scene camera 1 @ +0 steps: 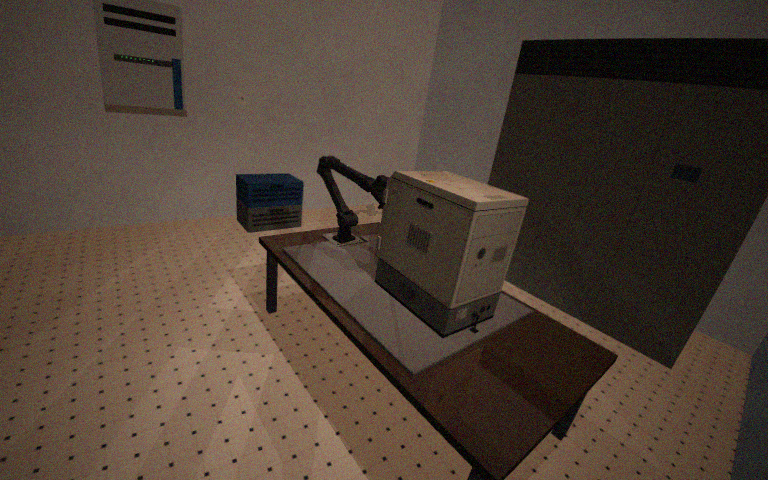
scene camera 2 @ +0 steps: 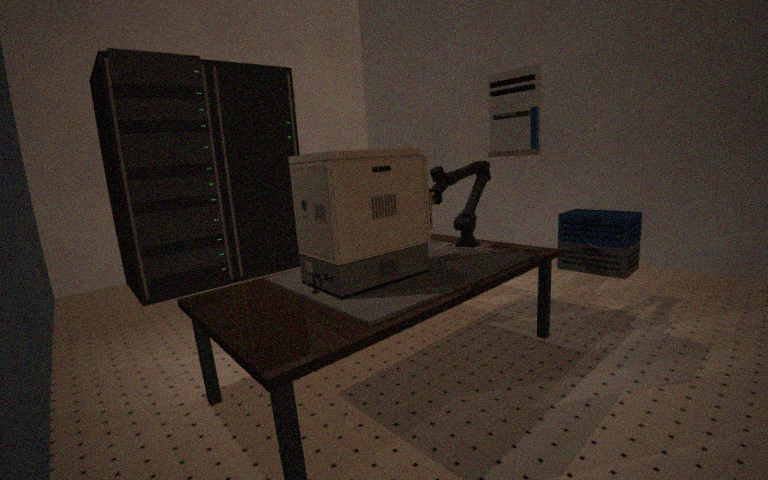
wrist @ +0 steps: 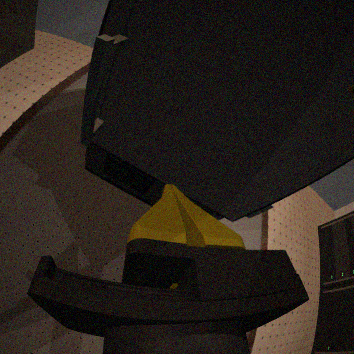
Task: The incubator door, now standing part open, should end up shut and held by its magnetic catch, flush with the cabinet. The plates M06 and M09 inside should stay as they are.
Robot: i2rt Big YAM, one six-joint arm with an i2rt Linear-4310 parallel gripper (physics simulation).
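Pixels of known places: gripper, fingertip midpoint: [wrist: 167, 190]; arm's base at its link origin: [scene camera 1: 343, 239] [scene camera 2: 467, 245].
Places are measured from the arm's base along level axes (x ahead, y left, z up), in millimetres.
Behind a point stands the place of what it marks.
Note:
The incubator cabinet [scene camera 1: 424, 254] @(x 770, y -279, z 280 mm) [scene camera 2: 362, 226] @(x 891, y 25, z 264 mm) is a pale box on a grey base. Its front faces away from both scene cameras. In the wrist view a large, very dark panel, apparently the door [wrist: 215, 100] @(x 502, y -45, z 317 mm), fills the upper part, with pale bits of its handle [wrist: 112, 38] @(x 493, y 68, z 336 mm) at the left edge. Whether the door is flush or caught cannot be told. My gripper [scene camera 2: 434, 196] @(x 406, y -22, z 283 mm) [wrist: 167, 190] @(x 406, y -22, z 283 mm) is shut and empty, at the cabinet's front side. Its yellow fingertips overlap the panel's lower edge in the wrist view; contact is unclear. Plates M06 and M09 do not show.
The cabinet stands on a grey mat [scene camera 1: 396, 348] @(x 875, y -504, z 1 mm) [scene camera 2: 368, 312] @(x 1052, y 174, z 2 mm) on a brown table [scene camera 1: 487, 418] @(x 1249, y -509, z -12 mm) [scene camera 2: 254, 345] @(x 1405, y 27, z -12 mm). The arm's base [scene camera 1: 343, 234] @(x 25, y -32, z 47 mm) [scene camera 2: 466, 240] @(x 38, y 13, z 38 mm) is at the table's far end. Stacked crates [scene camera 1: 269, 189] [scene camera 2: 600, 226] stand beyond it. A dark rack [scene camera 2: 107, 169] is behind the table.

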